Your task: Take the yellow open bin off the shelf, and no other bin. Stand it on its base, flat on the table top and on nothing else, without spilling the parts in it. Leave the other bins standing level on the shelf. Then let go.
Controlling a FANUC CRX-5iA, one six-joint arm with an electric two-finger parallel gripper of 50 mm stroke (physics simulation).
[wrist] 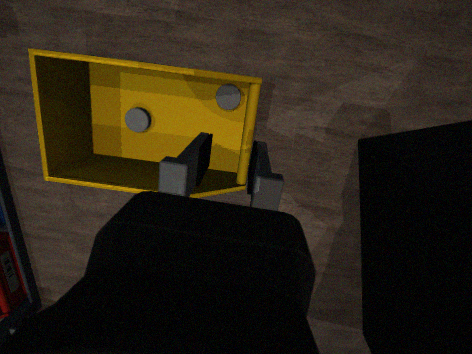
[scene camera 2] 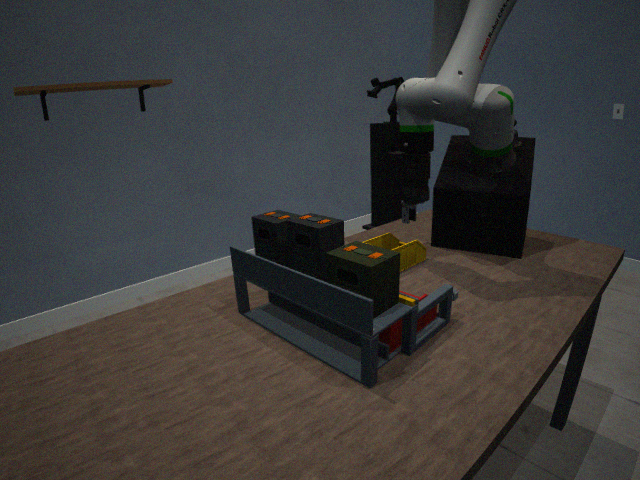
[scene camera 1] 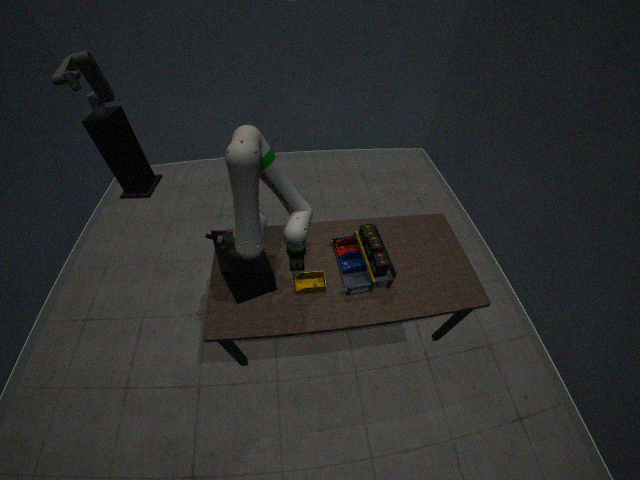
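Where they show: gripper, between the fingertips: (wrist: 230, 153) (scene camera 2: 409, 221) (scene camera 1: 297, 277); arm's base, origin of its link: (scene camera 2: 491, 160).
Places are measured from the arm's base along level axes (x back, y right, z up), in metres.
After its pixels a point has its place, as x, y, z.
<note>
The yellow open bin (scene camera 1: 310, 284) @(-0.373, 0.064, -0.267) (scene camera 2: 412, 254) @(-0.350, 0.023, -0.234) (wrist: 175, 112) @(-0.366, 0.080, -0.267) stands upright and flat on the table top, apart from the shelf. Two grey round parts (wrist: 137, 119) @(-0.400, 0.067, -0.257) (wrist: 228, 97) @(-0.316, 0.107, -0.257) lie inside it. My gripper (scene camera 1: 296, 269) @(-0.302, 0.081, -0.160) (scene camera 2: 408, 220) @(-0.302, 0.081, -0.160) (wrist: 230, 153) @(-0.302, 0.081, -0.160) is open and empty. It is raised above the bin's end wall, clear of it in the scene camera 2 view. The red bin (scene camera 1: 347, 247) @(-0.616, -0.204, -0.261) (wrist: 9, 272) @(-0.544, -0.159, -0.248) and the blue bin (scene camera 1: 353, 262) @(-0.642, -0.085, -0.261) stand on the grey shelf (scene camera 2: 299, 287) @(-0.811, -0.122, -0.135) and look level. The blue bin is mostly hidden in the scene camera 2 view.
Several dark boxes with orange latches (scene camera 1: 381, 262) @(-0.751, 0.063, -0.049) (scene camera 2: 364, 276) @(-0.759, -0.231, -0.093) stand on the shelf's raised rear, behind a yellow bar (scene camera 1: 364, 255) @(-0.693, -0.063, -0.158). The robot's black pedestal (scene camera 1: 248, 281) @(-0.052, 0.148, -0.085) (scene camera 2: 478, 217) @(-0.121, -0.038, -0.158) (wrist: 415, 230) @(-0.160, 0.055, -0.164) stands close to the bin, on the side away from the shelf.
</note>
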